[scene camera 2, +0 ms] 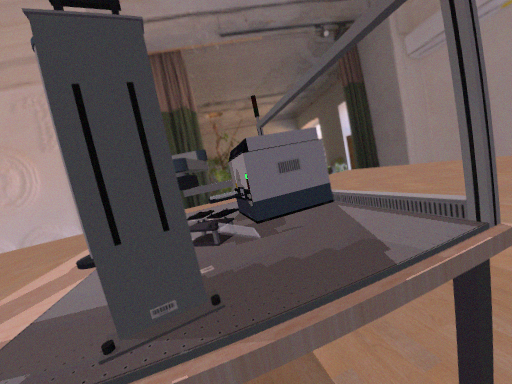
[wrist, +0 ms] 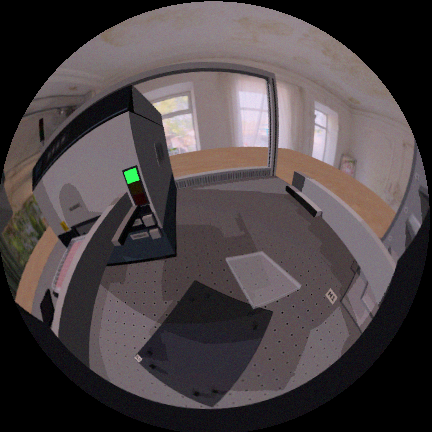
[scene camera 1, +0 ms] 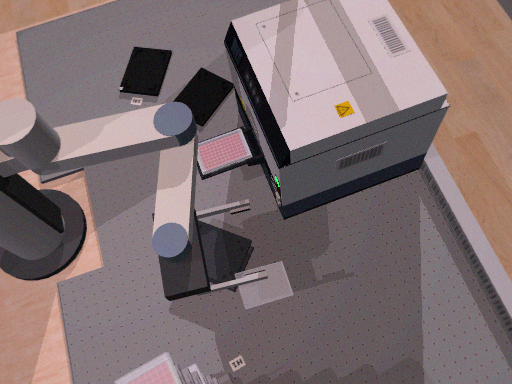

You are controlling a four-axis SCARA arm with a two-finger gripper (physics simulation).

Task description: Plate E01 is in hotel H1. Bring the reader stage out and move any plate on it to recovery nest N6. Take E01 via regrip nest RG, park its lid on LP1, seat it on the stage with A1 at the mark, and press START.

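Frame: origin at the arm's base, x ahead, y left, z up, level; metres.
Where they show: gripper, fingertip midpoint: (scene camera 2: 231, 182) (wrist: 214, 184) (scene camera 1: 258, 237); arm's base, link origin: (scene camera 1: 41, 234).
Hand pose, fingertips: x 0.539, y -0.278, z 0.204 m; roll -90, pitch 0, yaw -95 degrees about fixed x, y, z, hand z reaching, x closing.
Things, the pixels of their top centre, and the offset from my fingertips. "*": a spot on its surface instead.
- dark nest, top centre: (wrist: 199, 348) (scene camera 1: 210, 249) (scene camera 2: 206, 221) dx -0.113, dy +0.052, dz -0.121 m
- pink-welled plate, top centre: (wrist: 67, 259) (scene camera 1: 221, 149) (scene camera 2: 223, 194) dx -0.010, dy +0.262, dz -0.052 m
- reader stage, surface spot: (scene camera 1: 256, 151) * dx +0.071, dy +0.247, dz -0.090 m
- reader, top centre: (scene camera 1: 331, 55) (wrist: 98, 127) (scene camera 2: 267, 140) dx +0.267, dy +0.269, dz +0.160 m
- N6 label, surface spot: (scene camera 1: 136, 101) * dx -0.198, dy +0.588, dz -0.191 m
- H1 label, surface spot: (scene camera 1: 237, 363) (wrist: 331, 295) * dx -0.136, dy -0.205, dz -0.191 m
- reader's indicator, surface spot: (wrist: 131, 175) (scene camera 1: 277, 182) (scene camera 2: 246, 176) * dx +0.081, dy +0.104, dz +0.008 m
My gripper (scene camera 1: 250, 241) (wrist: 214, 184) is open and empty, its fingers spread above the dark nest (scene camera 1: 226, 250) (wrist: 205, 340), apparently RG. A pink-welled plate (scene camera 1: 223, 150) (wrist: 67, 265) sits on the reader stage (scene camera 1: 256, 151), out in front of the reader (scene camera 1: 340, 65) (scene camera 2: 285, 172) (wrist: 95, 165). A black nest (scene camera 1: 146, 71) with the N6 label (scene camera 1: 136, 101) is at the upper left. Another black nest (scene camera 1: 206, 96), apparently LP1, is partly behind the arm. Stacked plates, the top one pink (scene camera 1: 150, 374), stand by the H1 label (scene camera 1: 237, 363) (wrist: 331, 296). Which is E01 cannot be told.
A clear rectangular sheet or lid (scene camera 1: 272, 290) (wrist: 262, 277) lies on the deck beside the dark nest, partly under one finger. A tall grey hotel tower (scene camera 2: 115, 190) stands at the near left in scene camera 2. The reader's indicator (scene camera 1: 277, 181) (scene camera 2: 246, 176) (wrist: 131, 175) glows green.
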